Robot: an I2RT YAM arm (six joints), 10 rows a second.
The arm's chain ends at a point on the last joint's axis. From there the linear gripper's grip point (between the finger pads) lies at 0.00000 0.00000 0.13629 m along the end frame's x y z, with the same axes.
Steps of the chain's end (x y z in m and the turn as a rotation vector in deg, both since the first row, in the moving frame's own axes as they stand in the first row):
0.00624, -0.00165, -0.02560, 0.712, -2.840, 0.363
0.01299, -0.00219, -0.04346, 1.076, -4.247, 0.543
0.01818, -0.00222, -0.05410, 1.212, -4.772, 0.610
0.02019, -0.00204, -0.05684, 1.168, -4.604, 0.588
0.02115, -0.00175, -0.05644, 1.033, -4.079, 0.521
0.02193, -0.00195, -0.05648, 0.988, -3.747, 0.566
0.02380, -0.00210, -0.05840, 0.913, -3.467, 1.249
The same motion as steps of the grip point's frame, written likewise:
-0.00051, -0.00336, -0.02578, 0.712, -2.840, 0.363
0.00291, -0.00479, -0.04386, 1.076, -4.247, 0.543
0.00686, -0.00516, -0.05460, 1.212, -4.772, 0.610
0.00927, -0.00487, -0.05731, 1.168, -4.604, 0.588
0.01147, -0.00425, -0.05681, 1.033, -4.079, 0.521
0.01304, -0.00434, -0.05679, 0.988, -3.747, 0.566
0.01558, -0.00436, -0.05867, 0.913, -3.467, 1.249

